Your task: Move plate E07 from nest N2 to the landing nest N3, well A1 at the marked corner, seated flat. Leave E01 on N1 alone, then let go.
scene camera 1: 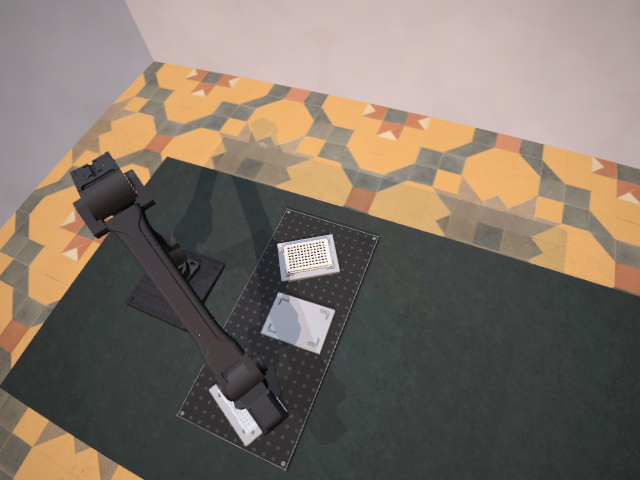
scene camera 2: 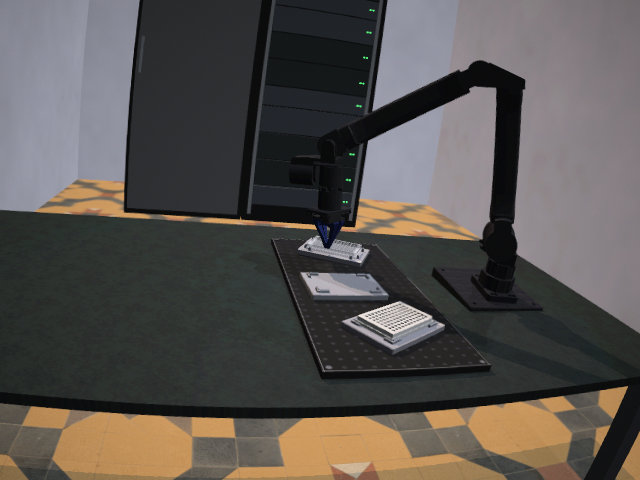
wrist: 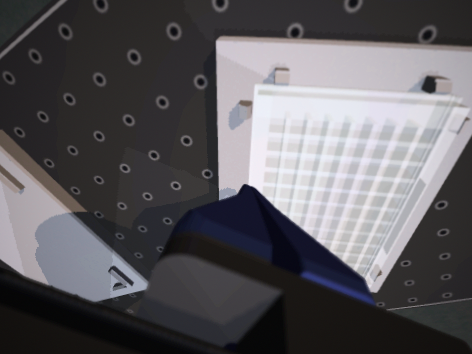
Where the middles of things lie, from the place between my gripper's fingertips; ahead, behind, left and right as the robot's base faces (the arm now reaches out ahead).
My hand is 4 cm to the left of the clear well plate (wrist: 348,165), 2 cm past it and 1 cm above it.
